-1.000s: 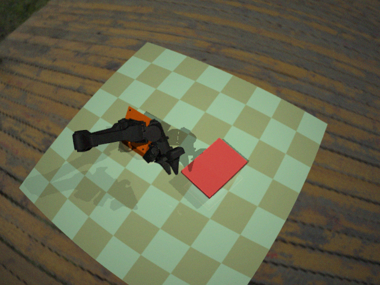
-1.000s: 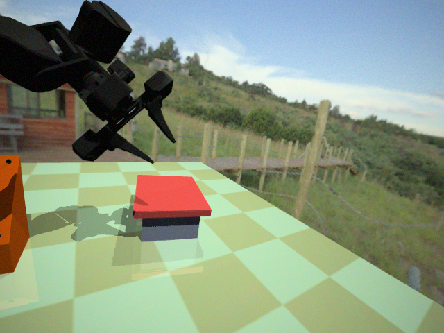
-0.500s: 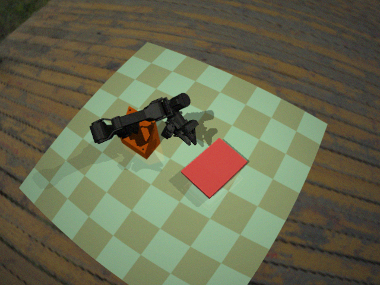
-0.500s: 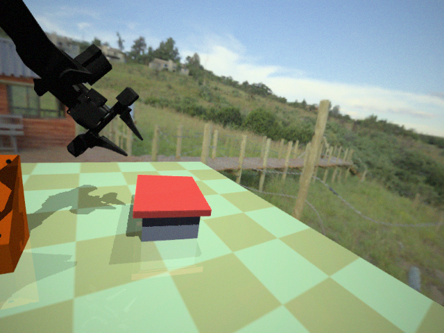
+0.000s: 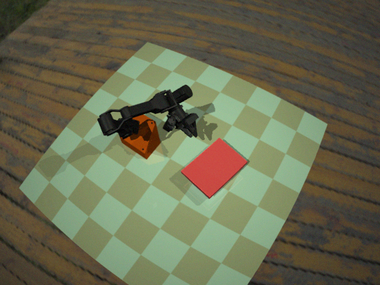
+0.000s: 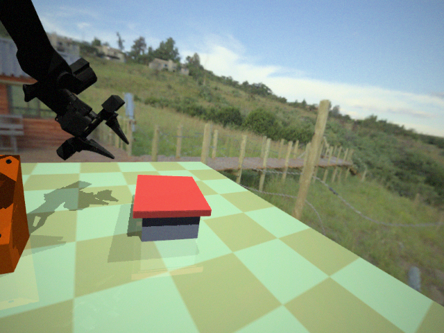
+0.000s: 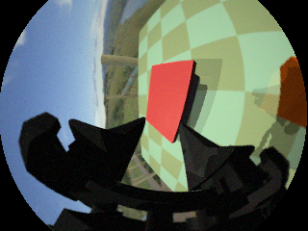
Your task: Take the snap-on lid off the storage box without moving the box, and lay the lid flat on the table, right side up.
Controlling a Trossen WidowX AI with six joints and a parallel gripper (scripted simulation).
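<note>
My gripper tip is 12 cm short of the red lid, 11 cm above it and 4 cm to the left of it. The rest, counted from my gripper tip: grey-blue storage box (15 cm below, 12 cm ahead, 4 cm to the right).
</note>
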